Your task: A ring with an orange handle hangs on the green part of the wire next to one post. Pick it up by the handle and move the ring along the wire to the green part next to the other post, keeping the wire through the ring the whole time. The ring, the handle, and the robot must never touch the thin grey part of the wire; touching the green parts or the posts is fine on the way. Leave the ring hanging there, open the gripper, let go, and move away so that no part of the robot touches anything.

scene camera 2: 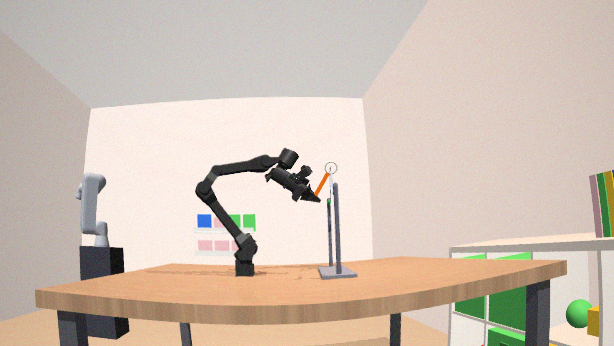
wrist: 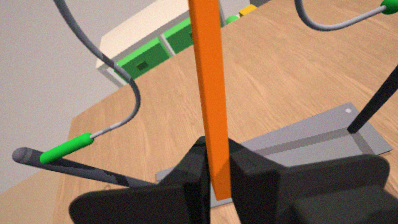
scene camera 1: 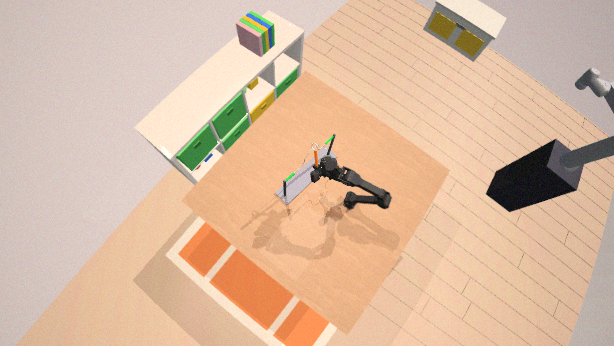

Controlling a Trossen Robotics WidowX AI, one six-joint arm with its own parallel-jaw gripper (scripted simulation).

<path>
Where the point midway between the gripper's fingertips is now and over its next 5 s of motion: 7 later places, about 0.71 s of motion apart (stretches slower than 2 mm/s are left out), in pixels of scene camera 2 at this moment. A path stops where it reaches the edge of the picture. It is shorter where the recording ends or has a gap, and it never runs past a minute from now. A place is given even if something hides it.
My gripper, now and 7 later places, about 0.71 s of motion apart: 320, 201; 320, 200; 321, 198; 321, 193; 321, 186; 320, 180; 321, 185; 323, 205
</path>
